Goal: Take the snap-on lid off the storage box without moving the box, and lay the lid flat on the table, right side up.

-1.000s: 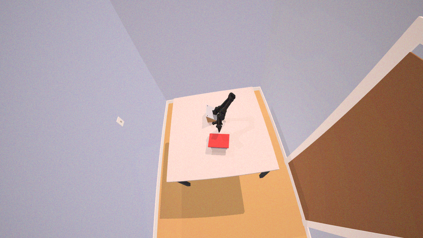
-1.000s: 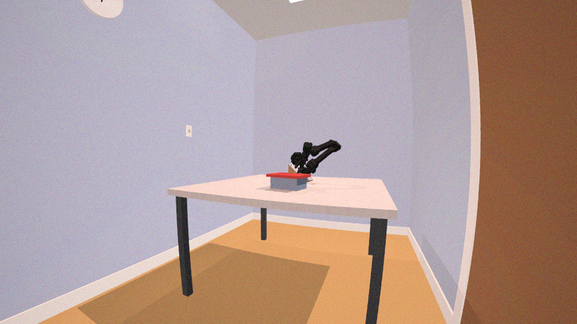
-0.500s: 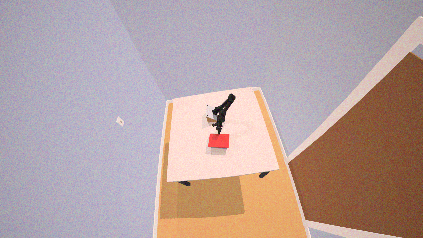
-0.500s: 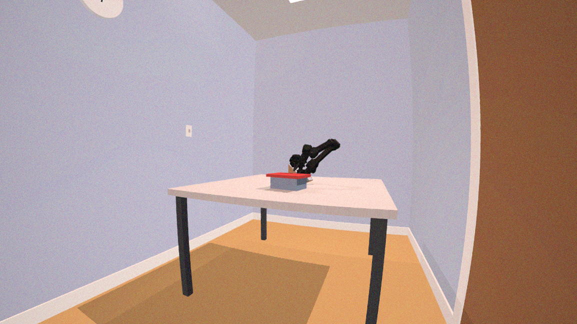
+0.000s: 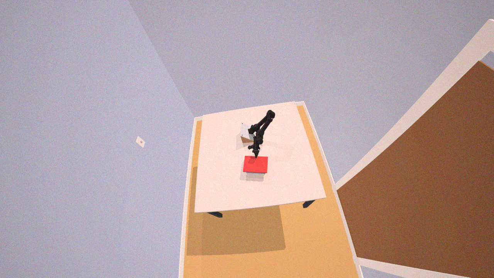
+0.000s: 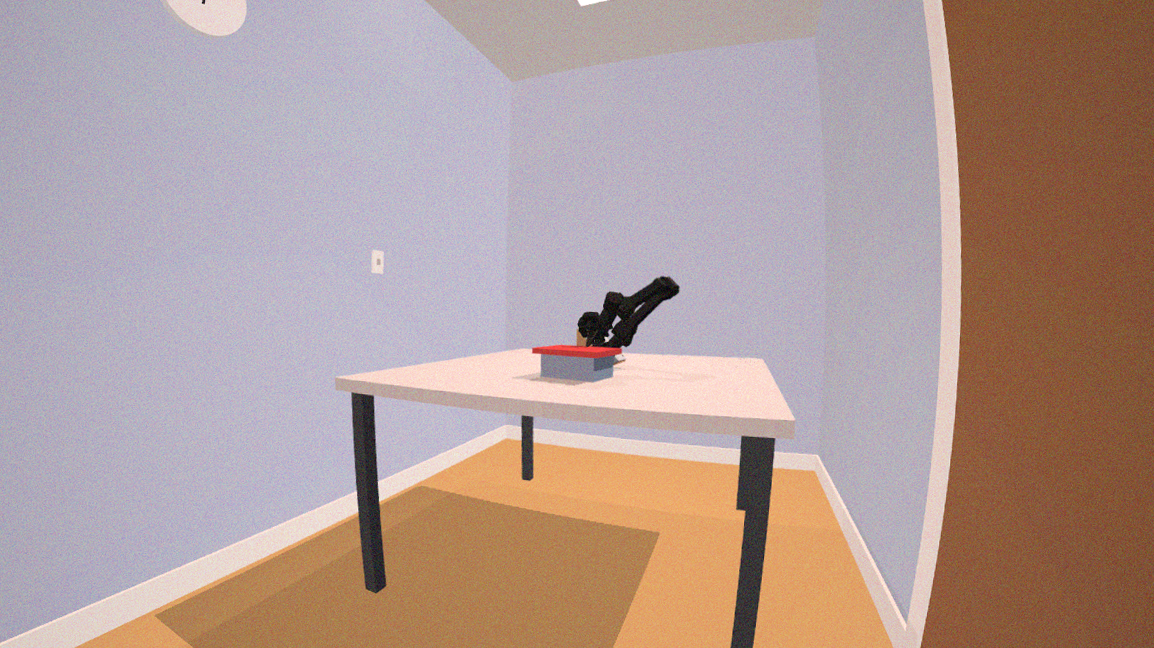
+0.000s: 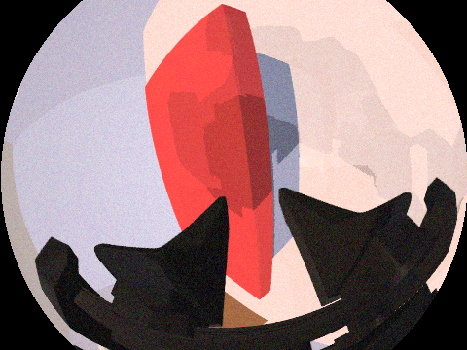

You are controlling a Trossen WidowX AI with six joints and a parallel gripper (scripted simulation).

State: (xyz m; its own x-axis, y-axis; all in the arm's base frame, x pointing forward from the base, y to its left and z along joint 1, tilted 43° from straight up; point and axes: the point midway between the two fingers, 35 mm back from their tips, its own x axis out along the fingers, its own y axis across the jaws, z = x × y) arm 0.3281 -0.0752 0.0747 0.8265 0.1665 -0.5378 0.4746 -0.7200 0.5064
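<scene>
Now: gripper tip 7 cm short of the red lid, 2 cm to the left of it and 1 cm below it. The rest, counted from my gripper tip: storage box: 7 cm ahead, 4 cm below, 2 cm to the right.
</scene>
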